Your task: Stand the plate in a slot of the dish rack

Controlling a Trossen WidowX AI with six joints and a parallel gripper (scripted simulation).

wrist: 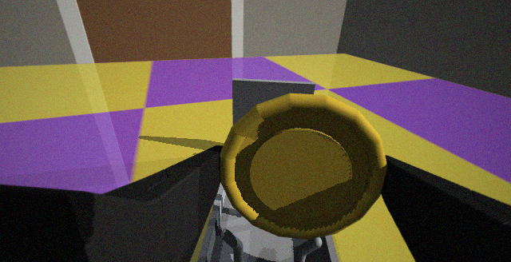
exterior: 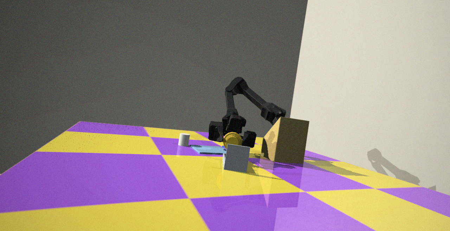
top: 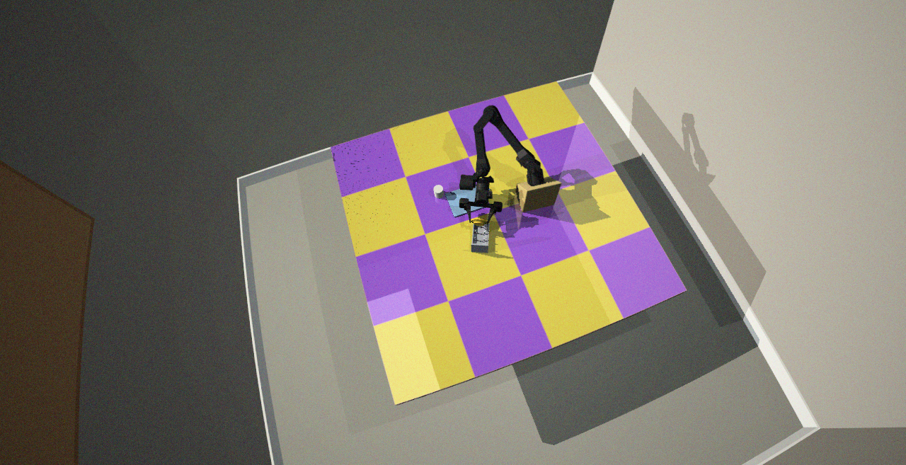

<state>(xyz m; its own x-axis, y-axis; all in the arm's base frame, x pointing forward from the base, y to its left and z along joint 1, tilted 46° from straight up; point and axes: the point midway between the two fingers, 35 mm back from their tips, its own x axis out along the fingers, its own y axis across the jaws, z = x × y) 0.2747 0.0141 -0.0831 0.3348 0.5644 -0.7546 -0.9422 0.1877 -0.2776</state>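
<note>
Now: the grey dish rack 5 cm below my gripper tip and 4 cm to the left of it. Also, from my gripper tip: light blue mat: 16 cm to the right, 7 cm below, 3 cm ahead; then yellow plate: 1 cm to the right; then blue spoon: 22 cm to the right, 8 cm behind, 7 cm below.
</note>
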